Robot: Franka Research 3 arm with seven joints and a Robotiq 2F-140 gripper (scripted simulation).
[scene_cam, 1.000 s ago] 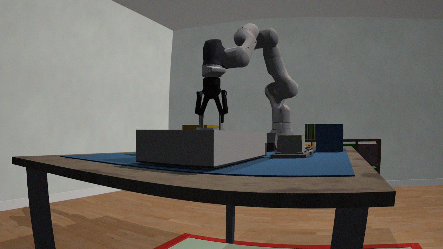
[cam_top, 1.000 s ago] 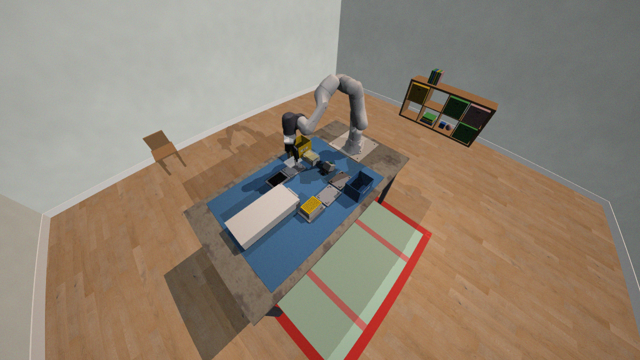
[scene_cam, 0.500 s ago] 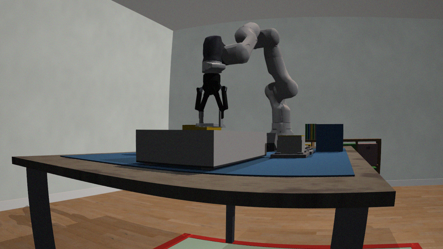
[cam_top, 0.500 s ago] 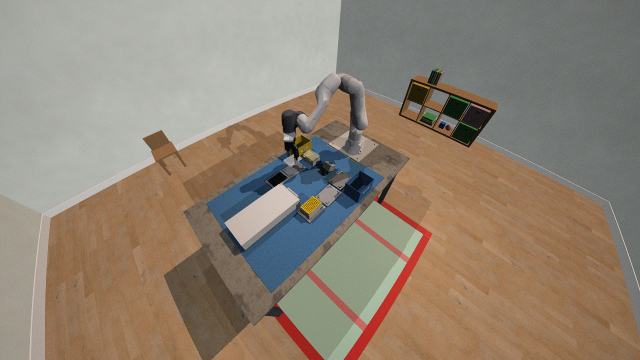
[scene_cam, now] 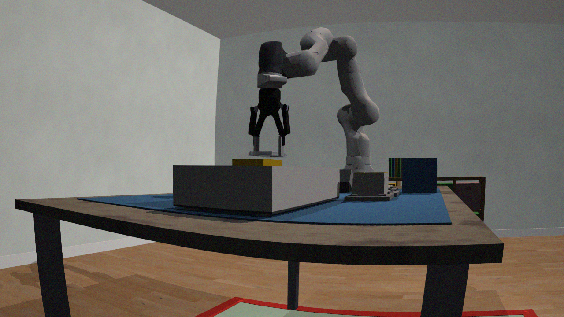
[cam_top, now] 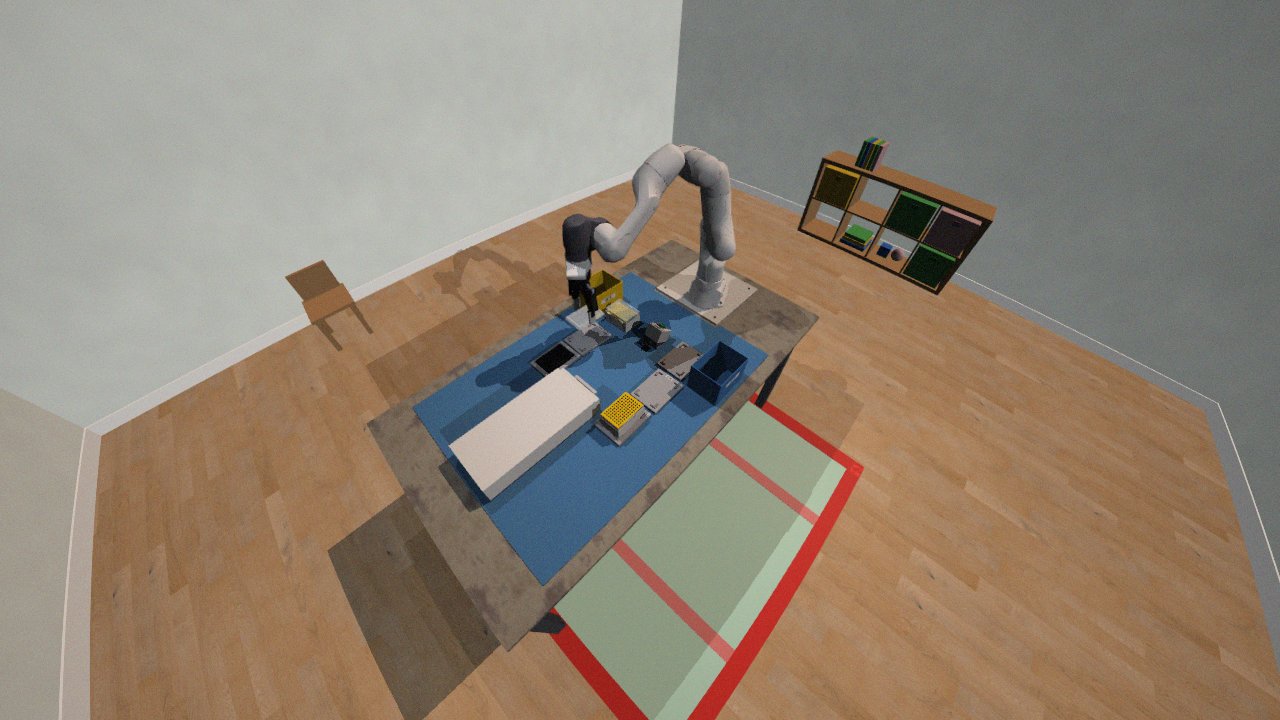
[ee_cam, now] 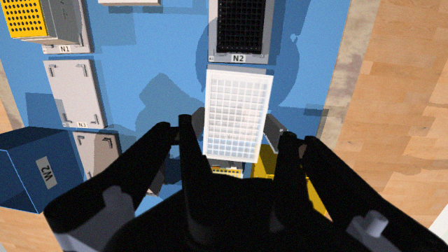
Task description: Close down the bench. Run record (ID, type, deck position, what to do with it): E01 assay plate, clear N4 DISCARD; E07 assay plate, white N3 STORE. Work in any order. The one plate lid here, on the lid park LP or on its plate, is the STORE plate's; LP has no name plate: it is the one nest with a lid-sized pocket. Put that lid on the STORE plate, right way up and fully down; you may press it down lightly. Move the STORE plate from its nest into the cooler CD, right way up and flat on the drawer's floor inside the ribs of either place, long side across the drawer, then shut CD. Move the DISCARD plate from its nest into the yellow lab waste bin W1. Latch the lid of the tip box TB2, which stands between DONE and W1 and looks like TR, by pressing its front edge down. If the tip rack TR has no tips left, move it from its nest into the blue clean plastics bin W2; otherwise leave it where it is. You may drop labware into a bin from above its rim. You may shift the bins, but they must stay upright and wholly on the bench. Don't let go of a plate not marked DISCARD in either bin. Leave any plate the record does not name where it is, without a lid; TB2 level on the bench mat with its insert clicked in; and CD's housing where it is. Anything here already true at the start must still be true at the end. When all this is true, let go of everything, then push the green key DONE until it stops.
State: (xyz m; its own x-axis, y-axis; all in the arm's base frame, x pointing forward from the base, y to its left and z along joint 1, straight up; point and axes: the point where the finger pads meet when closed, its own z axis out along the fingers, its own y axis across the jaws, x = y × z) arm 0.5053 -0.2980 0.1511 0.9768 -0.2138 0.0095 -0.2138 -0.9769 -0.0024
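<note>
My hand is 20 cm past the yellow bin W1, 11 cm above it and 9 cm to the left of it. Also, from my hand: clear plate: 2 cm below; TB2 lid: 17 cm behind, 10 cm below, 6 cm to the left; nest N4: 15 cm below.
</note>
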